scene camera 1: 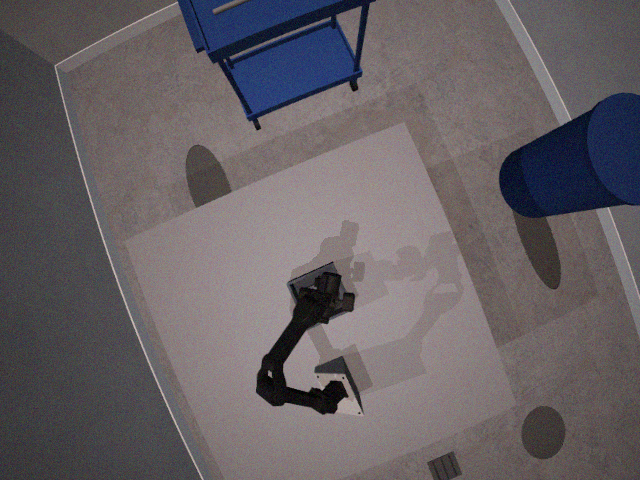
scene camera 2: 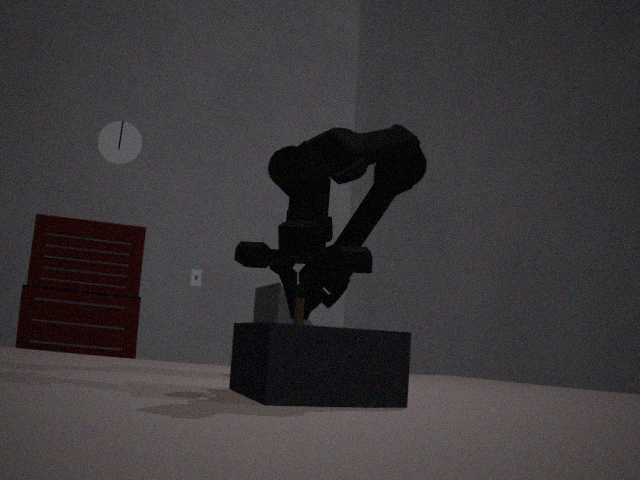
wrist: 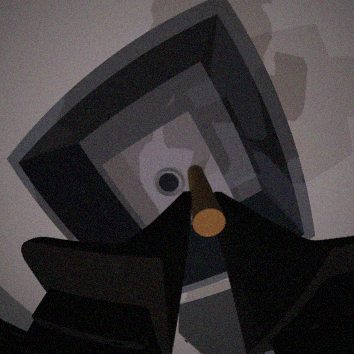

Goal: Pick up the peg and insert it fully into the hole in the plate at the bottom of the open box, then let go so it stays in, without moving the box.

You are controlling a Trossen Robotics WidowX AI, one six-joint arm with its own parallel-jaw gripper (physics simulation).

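Places are measured from the arm's base along level axes (x back, y right, z up), in millimetres.
Pixels of known places: gripper, fingertip midpoint: (scene camera 2: 299, 319) (wrist: 201, 198); arm's base at its link origin: (scene camera 1: 339, 388).
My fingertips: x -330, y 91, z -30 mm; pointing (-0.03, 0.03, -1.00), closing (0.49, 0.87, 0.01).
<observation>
Ahead of a thing's pixels: the offset from my fingertips to its top centre. "pt": to the spot under its first point. Level surfaces: height alone.
The dark grey open box @[dx -2, dy -25, dz -10 mm] (scene camera 1: 310, 272) (scene camera 2: 336, 366) (wrist: 185, 37) stands on the table. On its floor lies the pale plate @[dx -2, dy -25, dz -47 mm] (wrist: 181, 131); its round dark hole @[pt dx +5, dy -31, dz -71 mm] (wrist: 168, 182) shows in the wrist view and looks empty. My gripper (scene camera 2: 298, 312) (wrist: 201, 198) is shut on the orange-brown peg @[dx -1, dy +1, dz +30 mm] (scene camera 2: 299, 310) (wrist: 202, 195) and holds it roughly upright over the box. In scene camera 2 the peg's lower end is hidden behind the box wall. In the wrist view its far end appears right of the hole. The arm covers the peg and much of the box in scene camera 1.
The arm's base, a wedge-shaped block with a pale top (scene camera 1: 351, 404), stands on the light table top @[dz -109 mm] (scene camera 1: 217, 289) near the box. A blue cart (scene camera 1: 305, 105) and a blue barrel (scene camera 1: 563, 160) stand beyond the table. A red cabinet (scene camera 2: 80, 310) stands by the wall.
</observation>
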